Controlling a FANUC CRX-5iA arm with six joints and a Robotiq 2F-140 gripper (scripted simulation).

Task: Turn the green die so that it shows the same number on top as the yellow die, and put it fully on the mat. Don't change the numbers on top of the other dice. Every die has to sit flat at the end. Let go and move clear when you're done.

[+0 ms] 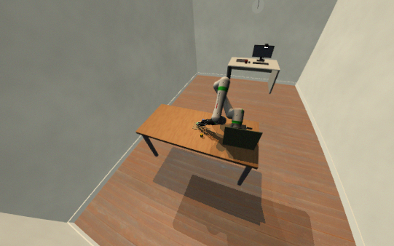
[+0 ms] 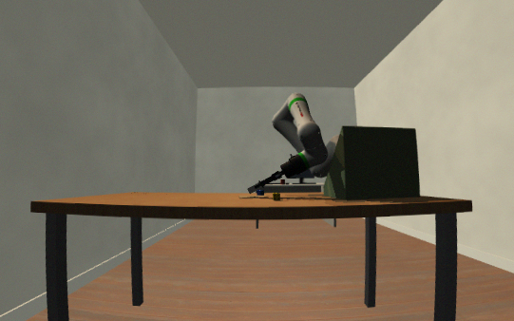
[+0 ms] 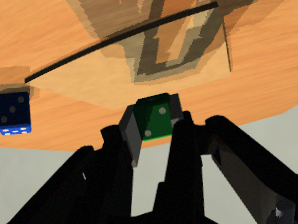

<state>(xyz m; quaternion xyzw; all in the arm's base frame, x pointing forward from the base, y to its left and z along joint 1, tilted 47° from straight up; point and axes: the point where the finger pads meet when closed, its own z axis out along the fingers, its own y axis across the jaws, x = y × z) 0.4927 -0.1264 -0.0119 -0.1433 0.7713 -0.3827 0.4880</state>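
My gripper is now 20 mm short of the green die and 10 mm above it. Round my hand: blue die: 110 mm to the right, 40 mm behind, 30 mm below; yellow die: 170 mm to the left, 80 mm behind, 30 mm below; pale mat: 50 mm below, 10 mm ahead.
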